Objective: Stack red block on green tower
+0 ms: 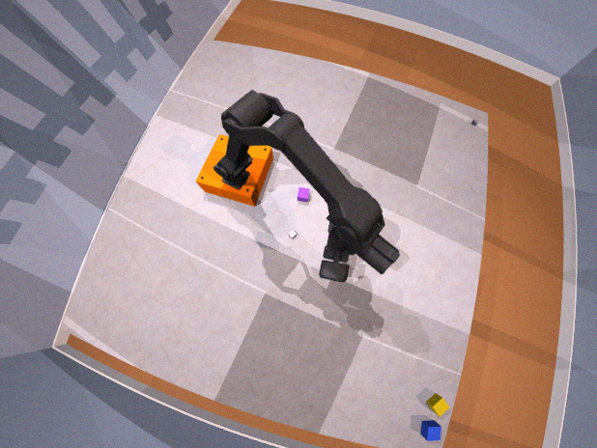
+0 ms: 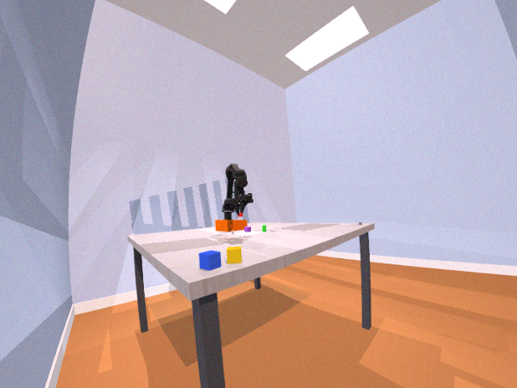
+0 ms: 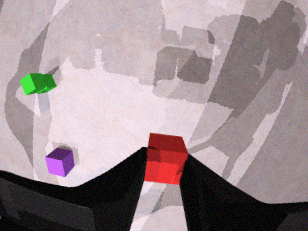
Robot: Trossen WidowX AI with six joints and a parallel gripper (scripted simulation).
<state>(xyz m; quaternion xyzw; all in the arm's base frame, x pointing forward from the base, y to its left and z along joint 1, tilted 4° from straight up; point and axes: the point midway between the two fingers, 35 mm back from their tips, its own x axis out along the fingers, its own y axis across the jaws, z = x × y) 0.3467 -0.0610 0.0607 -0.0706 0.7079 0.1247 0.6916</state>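
My gripper tip is now 150 mm past the purple block, 120 mm to the right of it and 100 mm above it. The rest, counted from my gripper tip: red block right at my gripper tip; then tiny white cube 120 mm behind, 110 mm below; then yellow block 510 mm ahead, 270 mm to the right, 100 mm below.
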